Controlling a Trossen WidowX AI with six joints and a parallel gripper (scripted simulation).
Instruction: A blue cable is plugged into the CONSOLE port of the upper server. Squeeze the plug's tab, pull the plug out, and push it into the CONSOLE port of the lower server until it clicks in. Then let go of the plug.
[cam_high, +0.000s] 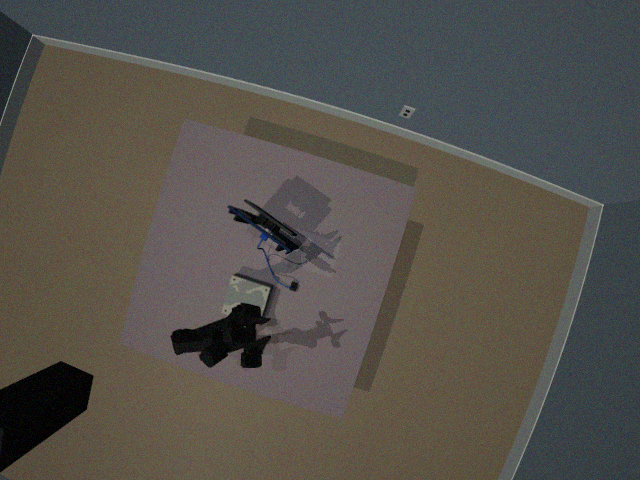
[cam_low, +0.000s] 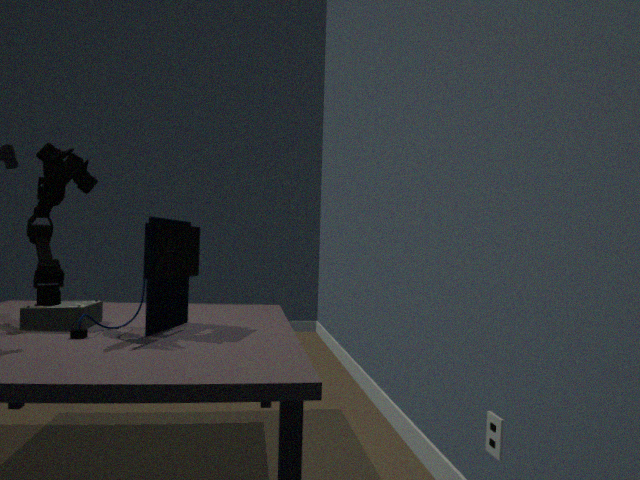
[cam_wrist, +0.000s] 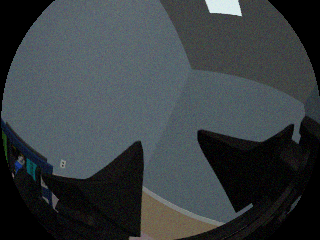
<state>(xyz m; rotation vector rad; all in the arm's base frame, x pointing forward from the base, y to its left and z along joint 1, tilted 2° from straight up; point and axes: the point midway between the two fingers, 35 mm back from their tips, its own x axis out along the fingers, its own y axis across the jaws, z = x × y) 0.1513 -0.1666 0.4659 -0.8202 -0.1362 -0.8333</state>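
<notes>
Right now the blue plug is 260 mm ahead of my gripper tip, 240 mm below it and 140 mm to the left of it. The rest, counted from my gripper tip: small black block 550 mm below, 20 mm ahead, 10 mm to the right.
</notes>
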